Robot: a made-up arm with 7 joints. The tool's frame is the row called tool.
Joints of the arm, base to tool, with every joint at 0 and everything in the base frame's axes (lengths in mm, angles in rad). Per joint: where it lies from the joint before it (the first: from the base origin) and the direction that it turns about. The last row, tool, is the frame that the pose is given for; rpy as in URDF.
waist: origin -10 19 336.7 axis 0 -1 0
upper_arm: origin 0.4 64.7 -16.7 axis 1 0 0
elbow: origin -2.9 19.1 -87.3 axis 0 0 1
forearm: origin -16.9 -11.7 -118.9 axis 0 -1 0
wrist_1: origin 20.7 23.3 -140.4 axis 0 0 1
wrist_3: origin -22.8 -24.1 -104.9 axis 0 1 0
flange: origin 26.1 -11.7 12.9 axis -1 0 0
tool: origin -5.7 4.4 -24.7 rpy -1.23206 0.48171 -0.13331
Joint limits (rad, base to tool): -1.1..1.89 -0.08..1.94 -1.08..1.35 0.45..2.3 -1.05..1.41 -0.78..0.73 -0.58..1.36
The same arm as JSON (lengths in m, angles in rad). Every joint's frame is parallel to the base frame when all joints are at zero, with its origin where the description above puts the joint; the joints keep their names.
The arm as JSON. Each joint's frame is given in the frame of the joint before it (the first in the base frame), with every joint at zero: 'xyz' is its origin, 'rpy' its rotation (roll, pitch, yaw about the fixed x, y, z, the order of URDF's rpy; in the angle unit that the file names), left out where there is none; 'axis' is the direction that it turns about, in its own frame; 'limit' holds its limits. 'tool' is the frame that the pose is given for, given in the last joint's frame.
{
  "units": {
    "length": "m",
    "angle": "rad"
  },
  "joints": [
    {
      "name": "waist",
      "type": "revolute",
      "origin": {
        "xyz": [
          -0.01,
          0.019,
          0.3367
        ]
      },
      "axis": [
        0.0,
        -1.0,
        0.0
      ],
      "limit": {
        "lower": -1.1,
        "upper": 1.89
      }
    },
    {
      "name": "upper_arm",
      "type": "revolute",
      "origin": {
        "xyz": [
          0.0004,
          0.0647,
          -0.0167
        ]
      },
      "axis": [
        1.0,
        0.0,
        0.0
      ],
      "limit": {
        "lower": -0.08,
        "upper": 1.94
      }
    },
    {
      "name": "elbow",
      "type": "revolute",
      "origin": {
        "xyz": [
          -0.0029,
          0.0191,
          -0.0873
        ]
      },
      "axis": [
        0.0,
        0.0,
        1.0
      ],
      "limit": {
        "lower": -1.08,
        "upper": 1.35
      }
    },
    {
      "name": "forearm",
      "type": "revolute",
      "origin": {
        "xyz": [
          -0.0169,
          -0.0117,
          -0.1189
        ]
      },
      "axis": [
        0.0,
        -1.0,
        0.0
      ],
      "limit": {
        "lower": 0.45,
        "upper": 2.3
      }
    },
    {
      "name": "wrist_1",
      "type": "revolute",
      "origin": {
        "xyz": [
          0.0207,
          0.0233,
          -0.1404
        ]
      },
      "axis": [
        0.0,
        0.0,
        1.0
      ],
      "limit": {
        "lower": -1.05,
        "upper": 1.41
      }
    },
    {
      "name": "wrist_3",
      "type": "revolute",
      "origin": {
        "xyz": [
          -0.0228,
          -0.0241,
          -0.1049
        ]
      },
      "axis": [
        0.0,
        1.0,
        0.0
      ],
      "limit": {
        "lower": -0.78,
        "upper": 0.73
      }
    },
    {
      "name": "flange",
      "type": "revolute",
      "origin": {
        "xyz": [
          0.0261,
          -0.0117,
          0.0129
        ]
      },
      "axis": [
        -1.0,
        0.0,
        0.0
      ],
      "limit": {
        "lower": -0.58,
        "upper": 1.36
      }
    }
  ],
  "tool": {
    "origin": {
      "xyz": [
        -0.0057,
        0.0044,
        -0.0247
      ],
      "rpy": [
        -1.2321,
        0.4817,
        -0.1333
      ]
    }
  }
}

